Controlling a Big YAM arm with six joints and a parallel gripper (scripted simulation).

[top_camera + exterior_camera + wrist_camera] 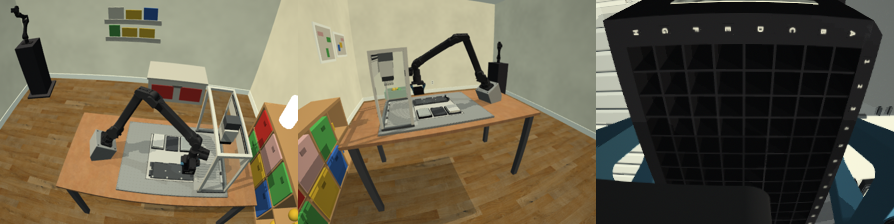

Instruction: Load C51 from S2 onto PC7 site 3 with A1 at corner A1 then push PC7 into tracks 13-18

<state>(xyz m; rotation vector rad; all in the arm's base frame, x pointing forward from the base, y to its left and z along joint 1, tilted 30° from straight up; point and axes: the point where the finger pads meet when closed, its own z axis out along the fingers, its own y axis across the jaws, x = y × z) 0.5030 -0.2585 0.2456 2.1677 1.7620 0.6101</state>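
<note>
My hand is 10 cm past the dark grey carrier PC7, 9 cm above it and 2 cm to the right of it. The rest, counted from my hand: dark nest S2: 27 cm to the left, 10 cm below, 6 cm behind; post: 39 cm to the left, 17 cm ahead, 14 cm above; black deep-well block C51: 1 cm above.
</note>
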